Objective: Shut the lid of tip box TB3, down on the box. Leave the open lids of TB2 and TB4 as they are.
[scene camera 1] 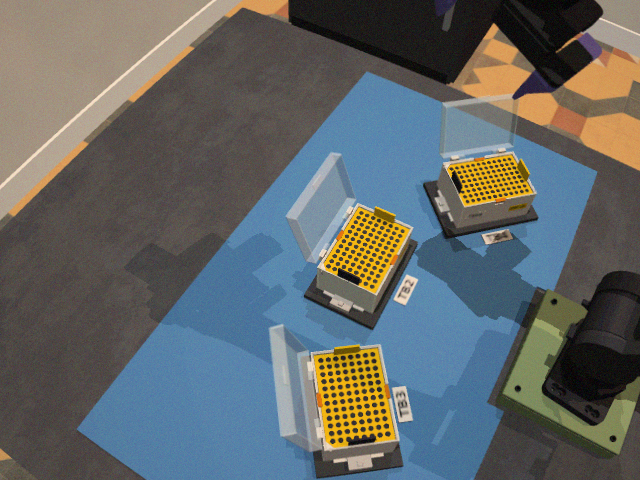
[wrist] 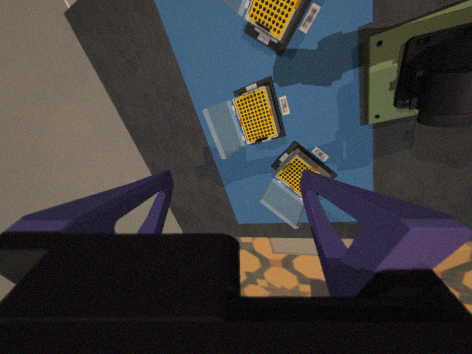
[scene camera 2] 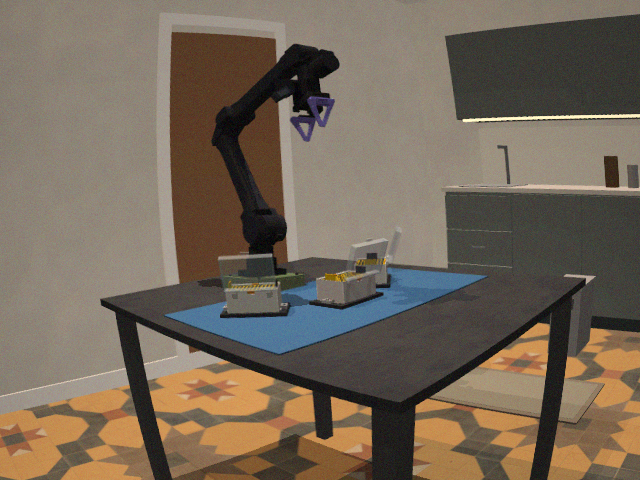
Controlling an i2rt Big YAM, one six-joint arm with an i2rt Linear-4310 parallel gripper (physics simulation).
Labels:
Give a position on a tip box TB3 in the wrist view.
295,149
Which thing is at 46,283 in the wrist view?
My gripper.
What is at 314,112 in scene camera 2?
My gripper.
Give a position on a tip box TB4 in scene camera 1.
At 456,219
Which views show my gripper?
Scene camera 1, the wrist view and scene camera 2: all of them.

